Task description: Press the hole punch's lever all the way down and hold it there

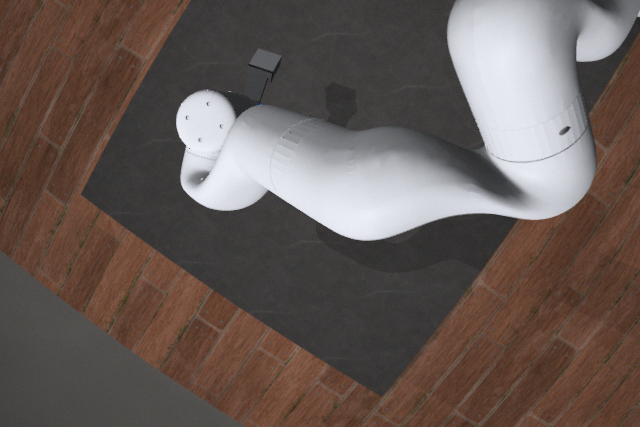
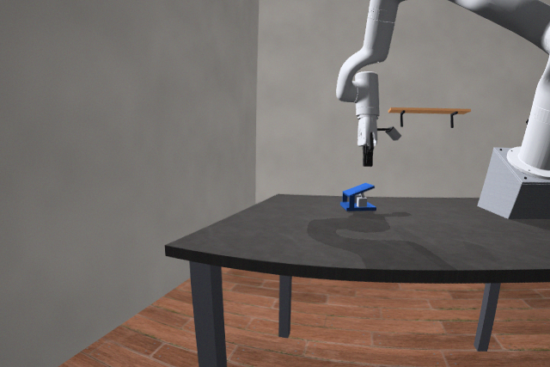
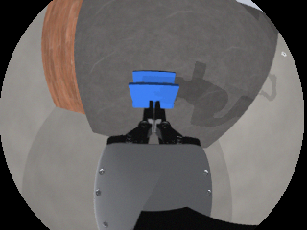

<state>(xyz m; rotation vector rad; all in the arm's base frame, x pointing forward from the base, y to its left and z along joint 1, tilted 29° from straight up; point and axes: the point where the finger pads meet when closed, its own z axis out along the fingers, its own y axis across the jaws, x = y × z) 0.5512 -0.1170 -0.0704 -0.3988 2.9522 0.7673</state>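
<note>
Now: the blue hole punch 13 cm below my hand, 4 cm ahead of it and 1 cm to the left of it.
</note>
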